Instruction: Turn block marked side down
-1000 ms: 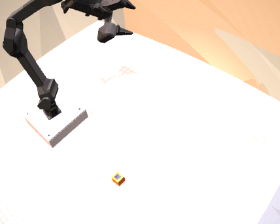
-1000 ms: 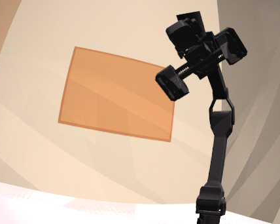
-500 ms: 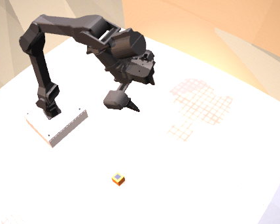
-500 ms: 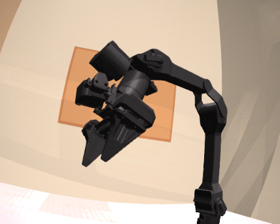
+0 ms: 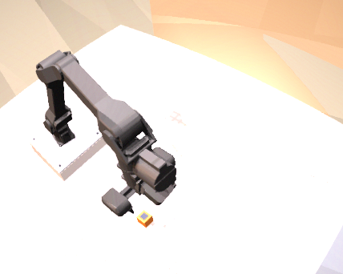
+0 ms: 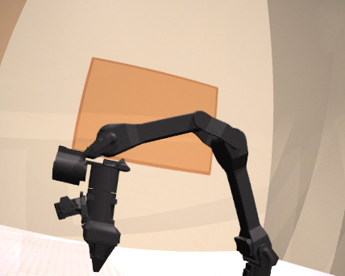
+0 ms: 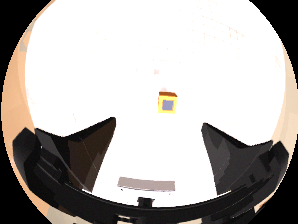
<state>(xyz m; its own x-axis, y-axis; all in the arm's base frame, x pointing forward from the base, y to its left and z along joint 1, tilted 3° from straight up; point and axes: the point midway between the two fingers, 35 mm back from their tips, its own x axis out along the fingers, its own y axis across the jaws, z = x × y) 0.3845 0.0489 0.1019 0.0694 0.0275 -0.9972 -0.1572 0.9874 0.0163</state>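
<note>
The orange block is 80 mm below my gripper tip and 20 mm to the right of it.
</note>
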